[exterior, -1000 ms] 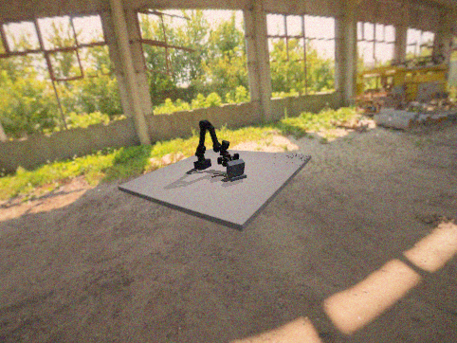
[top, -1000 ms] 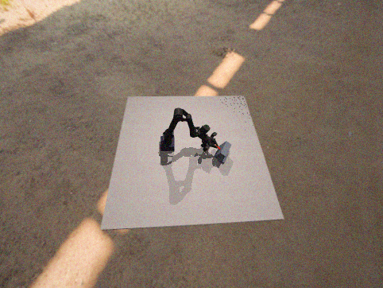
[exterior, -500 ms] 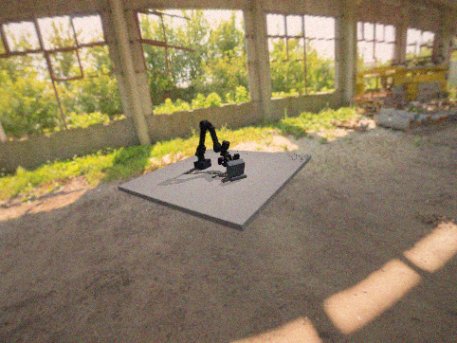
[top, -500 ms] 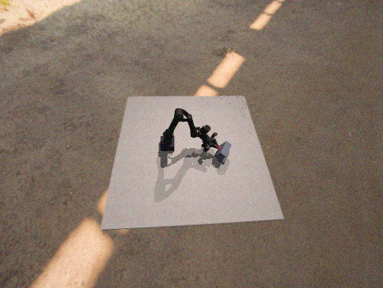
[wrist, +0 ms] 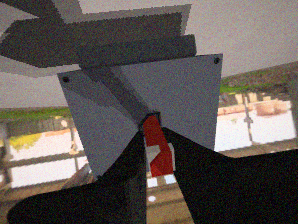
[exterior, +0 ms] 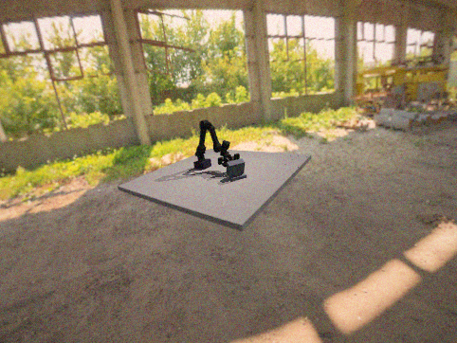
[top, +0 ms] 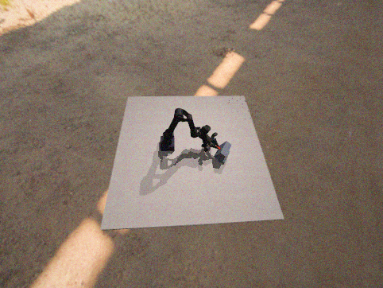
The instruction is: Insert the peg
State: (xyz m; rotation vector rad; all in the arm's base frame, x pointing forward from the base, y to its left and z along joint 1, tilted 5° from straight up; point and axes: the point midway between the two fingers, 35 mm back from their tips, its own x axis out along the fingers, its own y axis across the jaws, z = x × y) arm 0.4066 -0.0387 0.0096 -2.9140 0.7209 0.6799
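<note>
The red peg lies 2 cm behind my gripper tip and 1 cm to the left of it. Also, from my gripper tip: sloped panel: 4 cm ahead, 2 cm to the right, 2 cm below.
</note>
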